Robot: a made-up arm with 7 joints.
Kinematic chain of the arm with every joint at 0, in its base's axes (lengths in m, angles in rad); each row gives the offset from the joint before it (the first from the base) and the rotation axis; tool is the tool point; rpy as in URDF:
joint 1: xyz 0 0 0.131 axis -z
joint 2: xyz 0 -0.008 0.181 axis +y
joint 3: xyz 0 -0.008 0.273 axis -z
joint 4: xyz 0 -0.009 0.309 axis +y
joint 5: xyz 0 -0.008 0.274 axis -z
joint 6: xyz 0 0 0.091 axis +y
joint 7: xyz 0 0 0.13 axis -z
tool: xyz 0 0 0 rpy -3.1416 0 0
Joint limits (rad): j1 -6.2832..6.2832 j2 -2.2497..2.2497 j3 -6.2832..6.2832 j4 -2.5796..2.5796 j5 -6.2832..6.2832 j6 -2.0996..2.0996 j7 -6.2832..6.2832
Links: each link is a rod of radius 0.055 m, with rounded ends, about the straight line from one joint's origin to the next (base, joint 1, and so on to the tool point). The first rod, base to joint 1, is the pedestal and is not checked.
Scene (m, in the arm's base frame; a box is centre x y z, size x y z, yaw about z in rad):
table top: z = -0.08
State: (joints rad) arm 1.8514 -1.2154 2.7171 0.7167 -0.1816 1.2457 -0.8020
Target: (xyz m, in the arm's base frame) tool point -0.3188 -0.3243 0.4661
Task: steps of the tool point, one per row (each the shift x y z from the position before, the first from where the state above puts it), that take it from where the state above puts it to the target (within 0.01 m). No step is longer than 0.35 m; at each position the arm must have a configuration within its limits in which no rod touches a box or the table.
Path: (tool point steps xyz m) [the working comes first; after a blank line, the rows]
Joints at the target: 0.0611 -0.8290 1.8994 1.9466 -0.3270 1.2245 -0.8020
Straight joint move there: clear.

1: -0.3278 -0.0844 0.0180
2: -0.2549 -0.2057 0.0285
3: -0.1339 -0.2797 0.0352
4: 0.0045 -0.2867 0.0367
5: 0.1232 -0.2279 0.0332
6: 0.1906 -0.1237 0.0252

